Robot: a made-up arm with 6 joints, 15 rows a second.
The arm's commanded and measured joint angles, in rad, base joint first. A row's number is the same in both.
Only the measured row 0 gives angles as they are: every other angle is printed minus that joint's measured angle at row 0.
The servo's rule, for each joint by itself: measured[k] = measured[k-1] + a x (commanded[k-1-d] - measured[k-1]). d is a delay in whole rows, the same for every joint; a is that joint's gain. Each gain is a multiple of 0.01, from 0.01 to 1. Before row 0 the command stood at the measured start. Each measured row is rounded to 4 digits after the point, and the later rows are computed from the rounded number. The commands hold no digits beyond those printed.
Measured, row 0:
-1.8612 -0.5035 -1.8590 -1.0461 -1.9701 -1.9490
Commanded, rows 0 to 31:
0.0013 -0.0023 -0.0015 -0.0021 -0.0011 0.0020
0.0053 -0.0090 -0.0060 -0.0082 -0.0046 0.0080
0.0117 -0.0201 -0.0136 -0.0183 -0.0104 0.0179
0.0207 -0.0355 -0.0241 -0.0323 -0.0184 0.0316
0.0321 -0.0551 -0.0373 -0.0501 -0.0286 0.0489
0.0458 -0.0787 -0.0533 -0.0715 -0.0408 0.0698
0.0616 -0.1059 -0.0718 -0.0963 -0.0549 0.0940
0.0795 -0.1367 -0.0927 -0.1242 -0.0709 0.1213
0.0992 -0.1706 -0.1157 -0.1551 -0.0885 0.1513
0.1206 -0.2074 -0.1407 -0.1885 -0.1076 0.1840
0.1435 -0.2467 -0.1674 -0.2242 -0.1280 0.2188
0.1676 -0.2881 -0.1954 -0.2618 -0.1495 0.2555
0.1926 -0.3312 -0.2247 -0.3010 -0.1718 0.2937
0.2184 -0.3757 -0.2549 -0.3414 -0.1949 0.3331
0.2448 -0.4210 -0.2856 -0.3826 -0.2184 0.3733
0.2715 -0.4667 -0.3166 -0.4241 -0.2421 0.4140
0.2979 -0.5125 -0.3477 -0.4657 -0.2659 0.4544
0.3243 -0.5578 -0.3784 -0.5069 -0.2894 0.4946
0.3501 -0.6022 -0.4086 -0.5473 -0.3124 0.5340
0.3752 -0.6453 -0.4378 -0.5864 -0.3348 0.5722
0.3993 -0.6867 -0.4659 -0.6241 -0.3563 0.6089
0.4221 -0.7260 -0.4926 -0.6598 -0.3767 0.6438
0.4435 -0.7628 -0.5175 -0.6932 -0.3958 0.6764
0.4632 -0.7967 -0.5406 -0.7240 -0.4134 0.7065
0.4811 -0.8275 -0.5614 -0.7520 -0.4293 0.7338
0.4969 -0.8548 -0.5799 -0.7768 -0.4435 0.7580
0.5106 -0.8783 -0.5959 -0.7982 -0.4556 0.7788
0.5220 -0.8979 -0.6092 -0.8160 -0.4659 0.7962
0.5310 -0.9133 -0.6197 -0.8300 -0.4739 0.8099
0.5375 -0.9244 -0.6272 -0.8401 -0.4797 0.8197
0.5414 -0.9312 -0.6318 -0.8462 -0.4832 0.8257
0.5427 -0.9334 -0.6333 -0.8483 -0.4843 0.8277
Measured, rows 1 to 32:
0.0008 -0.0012 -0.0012 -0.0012 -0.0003 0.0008
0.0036 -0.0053 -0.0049 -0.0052 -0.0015 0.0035
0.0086 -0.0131 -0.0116 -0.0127 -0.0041 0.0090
0.0161 -0.0250 -0.0212 -0.0239 -0.0082 0.0176
0.0260 -0.0410 -0.0336 -0.0388 -0.0141 0.0295
0.0383 -0.0610 -0.0488 -0.0574 -0.0218 0.0448
0.0527 -0.0848 -0.0665 -0.0796 -0.0314 0.0635
0.0693 -0.1123 -0.0867 -0.1050 -0.0429 0.0855
0.0878 -0.1432 -0.1090 -0.1336 -0.0561 0.1105
0.1081 -0.1772 -0.1334 -0.1649 -0.0710 0.1384
0.1300 -0.2140 -0.1596 -0.1987 -0.0875 0.1690
0.1533 -0.2533 -0.1872 -0.2347 -0.1055 0.2019
0.1777 -0.2946 -0.2161 -0.2725 -0.1247 0.2368
0.2029 -0.3376 -0.2460 -0.3118 -0.1451 0.2734
0.2289 -0.3818 -0.2765 -0.3522 -0.1664 0.3114
0.2553 -0.4268 -0.3074 -0.3932 -0.1884 0.3504
0.2817 -0.4722 -0.3384 -0.4345 -0.2109 0.3899
0.3081 -0.5176 -0.3692 -0.4758 -0.2337 0.4297
0.3341 -0.5624 -0.3995 -0.5166 -0.2565 0.4693
0.3596 -0.6063 -0.4290 -0.5564 -0.2792 0.5084
0.3842 -0.6489 -0.4574 -0.5950 -0.3016 0.5466
0.4077 -0.6898 -0.4845 -0.6319 -0.3234 0.5835
0.4299 -0.7285 -0.5099 -0.6668 -0.3444 0.6188
0.4505 -0.7646 -0.5335 -0.6994 -0.3644 0.6521
0.4695 -0.7979 -0.5550 -0.7294 -0.3832 0.6831
0.4865 -0.8281 -0.5742 -0.7564 -0.4007 0.7116
0.5014 -0.8547 -0.5909 -0.7802 -0.4166 0.7371
0.5142 -0.8776 -0.6050 -0.8006 -0.4309 0.7596
0.5246 -0.8965 -0.6163 -0.8174 -0.4434 0.7787
0.5326 -0.9113 -0.6247 -0.8303 -0.4539 0.7943
0.5381 -0.9218 -0.6302 -0.8394 -0.4624 0.8062
0.5410 -0.9279 -0.6326 -0.8445 -0.4688 0.8144
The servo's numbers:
d 0
a 0.62 0.53 0.77 0.57 0.29 0.38

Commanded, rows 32 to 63:
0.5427 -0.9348 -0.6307 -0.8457 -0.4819 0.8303
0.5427 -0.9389 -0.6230 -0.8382 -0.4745 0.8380
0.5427 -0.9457 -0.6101 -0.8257 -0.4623 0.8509
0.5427 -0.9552 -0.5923 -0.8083 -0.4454 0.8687
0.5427 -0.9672 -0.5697 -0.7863 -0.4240 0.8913
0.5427 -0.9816 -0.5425 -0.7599 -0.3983 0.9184
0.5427 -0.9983 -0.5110 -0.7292 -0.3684 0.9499
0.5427 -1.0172 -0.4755 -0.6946 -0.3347 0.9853
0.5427 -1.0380 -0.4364 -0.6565 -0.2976 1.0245
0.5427 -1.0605 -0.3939 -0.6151 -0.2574 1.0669
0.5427 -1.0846 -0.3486 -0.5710 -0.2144 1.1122
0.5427 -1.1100 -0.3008 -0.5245 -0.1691 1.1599
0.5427 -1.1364 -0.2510 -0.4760 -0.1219 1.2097
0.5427 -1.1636 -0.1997 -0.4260 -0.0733 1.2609
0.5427 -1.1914 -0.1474 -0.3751 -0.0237 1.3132
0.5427 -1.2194 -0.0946 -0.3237 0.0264 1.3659
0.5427 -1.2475 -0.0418 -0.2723 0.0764 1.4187
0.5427 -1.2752 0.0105 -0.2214 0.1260 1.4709
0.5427 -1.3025 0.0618 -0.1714 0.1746 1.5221
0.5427 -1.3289 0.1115 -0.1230 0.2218 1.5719
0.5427 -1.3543 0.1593 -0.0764 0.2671 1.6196
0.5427 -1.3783 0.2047 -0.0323 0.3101 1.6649
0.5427 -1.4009 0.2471 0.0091 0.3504 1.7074
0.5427 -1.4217 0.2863 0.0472 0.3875 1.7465
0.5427 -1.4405 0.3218 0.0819 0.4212 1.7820
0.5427 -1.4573 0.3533 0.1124 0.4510 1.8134
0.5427 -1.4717 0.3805 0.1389 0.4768 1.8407
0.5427 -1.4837 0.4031 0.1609 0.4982 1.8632
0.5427 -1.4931 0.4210 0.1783 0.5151 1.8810
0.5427 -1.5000 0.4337 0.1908 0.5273 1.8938
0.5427 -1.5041 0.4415 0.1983 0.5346 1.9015
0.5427 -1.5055 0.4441 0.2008 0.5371 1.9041
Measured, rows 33 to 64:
0.5421 -0.9316 -0.6311 -0.8452 -0.4726 0.8204
0.5425 -0.9355 -0.6249 -0.8412 -0.4732 0.8271
0.5426 -0.9409 -0.6135 -0.8324 -0.4700 0.8361
0.5427 -0.9485 -0.5972 -0.8187 -0.4629 0.8485
0.5427 -0.9584 -0.5760 -0.8002 -0.4516 0.8648
0.5427 -0.9707 -0.5502 -0.7772 -0.4361 0.8852
0.5427 -0.9853 -0.5200 -0.7498 -0.4165 0.9098
0.5427 -1.0022 -0.4857 -0.7183 -0.3928 0.9385
0.5427 -1.0212 -0.4477 -0.6831 -0.3652 0.9712
0.5427 -1.0420 -0.4063 -0.6443 -0.3339 1.0076
0.5427 -1.0646 -0.3619 -0.6025 -0.2992 1.0473
0.5427 -1.0887 -0.3149 -0.5580 -0.2615 1.0901
0.5427 -1.1140 -0.2657 -0.5113 -0.2210 1.1355
0.5427 -1.1403 -0.2149 -0.4627 -0.1782 1.1832
0.5427 -1.1674 -0.1629 -0.4128 -0.1334 1.2326
0.5427 -1.1950 -0.1103 -0.3620 -0.0871 1.2833
0.5427 -1.2228 -0.0576 -0.3109 -0.0397 1.3348
0.5427 -1.2506 -0.0052 -0.2599 0.0084 1.3865
0.5427 -1.2781 0.0464 -0.2095 0.0566 1.4380
0.5427 -1.3050 0.0965 -0.1602 0.1045 1.4889
0.5427 -1.3311 0.1449 -0.1124 0.1517 1.5386
0.5427 -1.3561 0.1909 -0.0667 0.1976 1.5866
0.5427 -1.3798 0.2342 -0.0235 0.2419 1.6325
0.5427 -1.4020 0.2743 0.0168 0.2841 1.6758
0.5427 -1.4224 0.3109 0.0539 0.3239 1.7162
0.5427 -1.4409 0.3435 0.0872 0.3608 1.7531
0.5427 -1.4572 0.3720 0.1167 0.3944 1.7864
0.5427 -1.4712 0.3959 0.1419 0.4245 1.8156
0.5427 -1.4828 0.4152 0.1626 0.4508 1.8405
0.5427 -1.4919 0.4294 0.1787 0.4730 1.8608
0.5427 -1.4984 0.4387 0.1899 0.4909 1.8763
0.5427 -1.5022 0.4429 0.1961 0.5043 1.8869

